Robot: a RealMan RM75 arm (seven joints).
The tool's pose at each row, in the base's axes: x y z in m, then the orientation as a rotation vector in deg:
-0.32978, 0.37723, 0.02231, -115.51, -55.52, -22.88
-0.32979, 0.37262, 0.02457, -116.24, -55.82, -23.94
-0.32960, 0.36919, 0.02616, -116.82, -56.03, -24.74
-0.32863, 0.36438, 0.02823, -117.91, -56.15, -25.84
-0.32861, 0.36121, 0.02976, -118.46, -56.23, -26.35
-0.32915, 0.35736, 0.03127, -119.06, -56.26, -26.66
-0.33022, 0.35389, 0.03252, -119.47, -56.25, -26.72
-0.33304, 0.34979, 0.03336, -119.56, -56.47, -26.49
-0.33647, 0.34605, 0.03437, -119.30, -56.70, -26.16
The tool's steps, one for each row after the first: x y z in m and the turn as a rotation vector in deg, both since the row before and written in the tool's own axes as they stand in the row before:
-0.00094, 0.00033, -0.00504, -1.10, 0.21, -0.44
-0.00062, 0.00052, -0.00370, -0.86, 0.15, -0.31
-0.00050, 0.00142, -0.00511, -1.41, 0.16, -0.25
-0.00062, 0.00046, -0.00344, -0.69, 0.04, -0.13
-0.00132, 0.00034, -0.00394, -0.65, -0.07, -0.02
-0.00163, -0.00005, -0.00348, -0.37, -0.13, 0.06
-0.00330, -0.00092, -0.00370, 0.00, -0.26, -0.06
-0.00343, -0.00162, -0.00352, 0.33, -0.19, -0.10

